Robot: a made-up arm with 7 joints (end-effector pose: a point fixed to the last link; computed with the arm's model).
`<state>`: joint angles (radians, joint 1 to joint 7).
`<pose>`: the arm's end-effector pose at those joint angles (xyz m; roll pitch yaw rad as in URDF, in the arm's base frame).
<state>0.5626 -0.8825 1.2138 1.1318 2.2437 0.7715 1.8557</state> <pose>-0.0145 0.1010 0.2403 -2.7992 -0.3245 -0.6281</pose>
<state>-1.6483 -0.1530 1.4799 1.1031 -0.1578 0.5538 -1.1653</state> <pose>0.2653 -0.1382 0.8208 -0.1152 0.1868 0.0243</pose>
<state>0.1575 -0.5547 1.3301 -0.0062 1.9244 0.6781 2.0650</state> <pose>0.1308 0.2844 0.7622 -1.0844 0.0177 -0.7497</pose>
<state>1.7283 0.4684 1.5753 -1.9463 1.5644 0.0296 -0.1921</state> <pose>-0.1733 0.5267 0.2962 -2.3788 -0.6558 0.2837</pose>
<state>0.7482 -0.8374 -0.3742 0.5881 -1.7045 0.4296 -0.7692</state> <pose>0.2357 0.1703 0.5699 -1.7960 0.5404 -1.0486</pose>
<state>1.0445 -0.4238 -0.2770 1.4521 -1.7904 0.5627 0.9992</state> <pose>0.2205 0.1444 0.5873 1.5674 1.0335 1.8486</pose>
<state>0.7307 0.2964 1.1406 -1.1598 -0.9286 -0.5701 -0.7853</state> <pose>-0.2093 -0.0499 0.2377 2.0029 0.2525 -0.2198</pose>
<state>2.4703 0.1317 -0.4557 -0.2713 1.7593 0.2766 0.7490</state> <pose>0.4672 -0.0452 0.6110 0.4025 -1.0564 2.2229</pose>
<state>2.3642 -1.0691 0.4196 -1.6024 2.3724 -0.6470 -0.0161</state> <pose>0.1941 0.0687 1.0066 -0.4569 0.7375 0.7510</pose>
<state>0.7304 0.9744 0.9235 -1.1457 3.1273 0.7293 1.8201</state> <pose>0.0412 -0.2741 0.3393 2.4600 1.0925 1.3045</pose>
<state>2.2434 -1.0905 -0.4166 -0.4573 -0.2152 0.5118 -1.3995</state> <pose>0.2316 0.1472 0.9557 -0.0840 -0.7352 3.0006</pose>
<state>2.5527 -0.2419 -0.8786 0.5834 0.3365 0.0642 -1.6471</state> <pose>0.4312 0.2354 0.6664 1.3197 -0.9154 1.3788</pose>
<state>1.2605 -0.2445 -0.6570 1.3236 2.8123 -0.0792 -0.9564</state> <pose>-0.2002 0.0372 0.2172 2.7711 0.0693 -3.1060</pose>
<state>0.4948 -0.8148 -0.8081 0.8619 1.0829 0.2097 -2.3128</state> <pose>-0.5590 0.1085 0.5611 2.0150 -0.4150 -2.4198</pose>
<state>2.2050 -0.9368 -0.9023 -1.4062 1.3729 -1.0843 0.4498</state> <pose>0.3195 0.1898 0.7857 -0.1302 0.3054 -2.9731</pose>
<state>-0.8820 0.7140 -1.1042 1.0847 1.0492 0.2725 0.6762</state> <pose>-0.3068 -0.1372 0.1599 -2.6732 -0.6463 2.4374</pose>
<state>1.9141 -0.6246 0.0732 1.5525 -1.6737 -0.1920 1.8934</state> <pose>0.1879 -0.1481 0.5516 2.2168 0.3363 0.7550</pose>
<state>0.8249 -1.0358 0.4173 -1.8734 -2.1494 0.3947 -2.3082</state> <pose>0.0432 -0.2687 0.7776 0.6840 0.8852 -0.8166</pose>
